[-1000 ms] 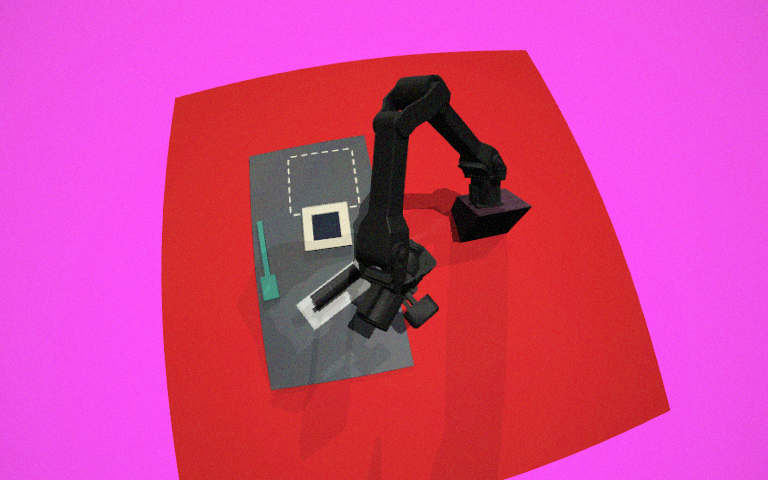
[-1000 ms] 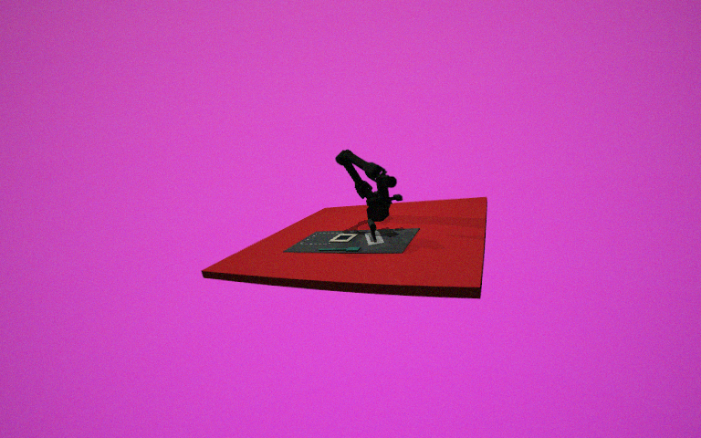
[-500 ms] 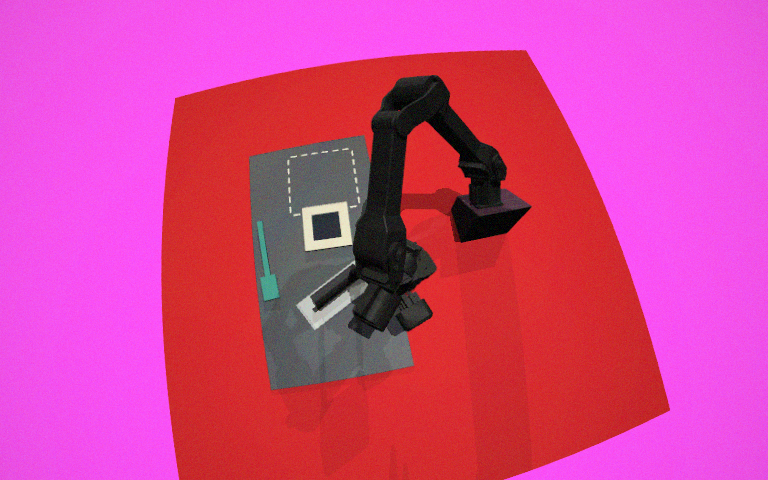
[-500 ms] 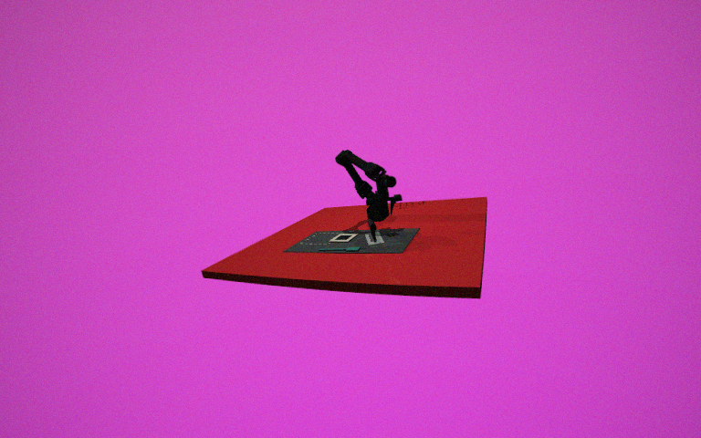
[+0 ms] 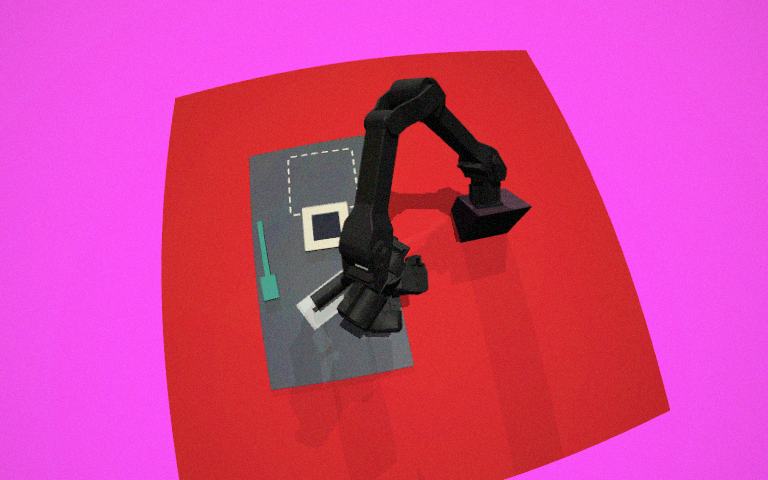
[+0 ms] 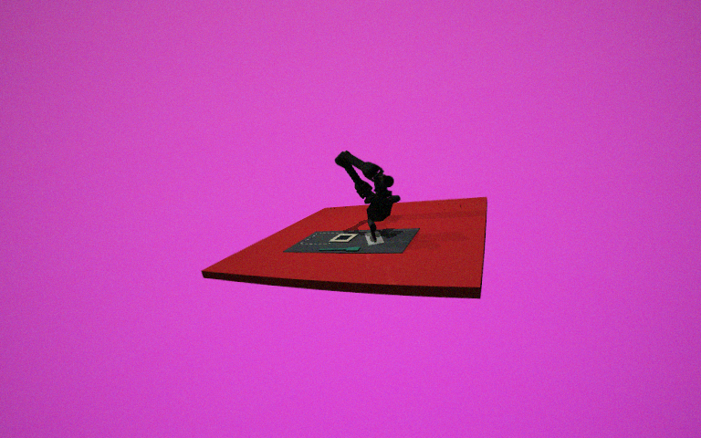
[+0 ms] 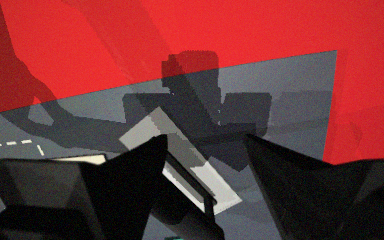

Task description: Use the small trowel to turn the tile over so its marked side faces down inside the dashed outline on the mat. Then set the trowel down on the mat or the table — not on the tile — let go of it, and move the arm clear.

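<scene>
Right now the grey mat is 130 mm ahead of my gripper tip, 140 mm to the right of it and 110 mm below it. The rest, counted from my gripper tip: teal trowel (270 mm ahead, 120 mm to the right, 80 mm below); then tile (110 mm ahead, 200 mm to the right, 80 mm below).
</scene>
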